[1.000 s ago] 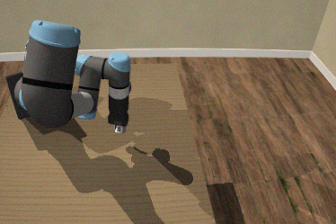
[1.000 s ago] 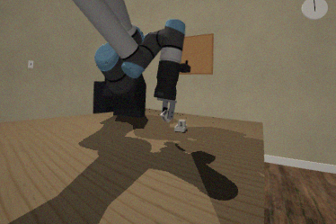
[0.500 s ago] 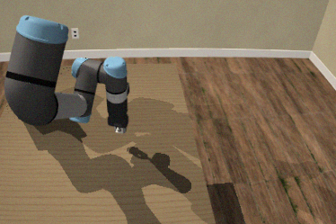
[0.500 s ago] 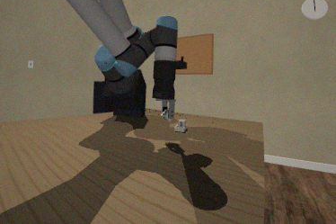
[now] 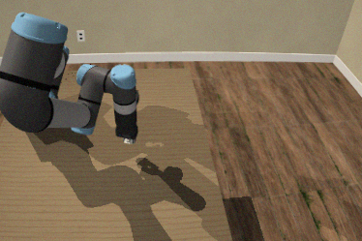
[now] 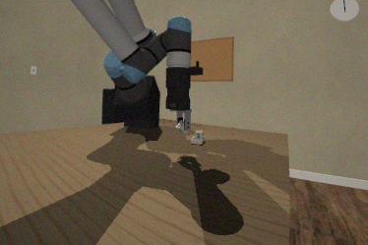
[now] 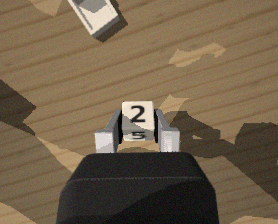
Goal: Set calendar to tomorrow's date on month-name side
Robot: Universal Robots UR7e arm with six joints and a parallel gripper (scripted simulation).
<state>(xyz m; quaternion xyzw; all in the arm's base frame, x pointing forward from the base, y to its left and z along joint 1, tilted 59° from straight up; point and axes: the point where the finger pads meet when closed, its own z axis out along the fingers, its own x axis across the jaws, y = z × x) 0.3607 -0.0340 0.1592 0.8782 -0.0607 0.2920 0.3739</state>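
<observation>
Right now my hand is 1 cm above the white digit cube. Round my hand: white tray (15 cm to the left, 8 cm below).
</observation>
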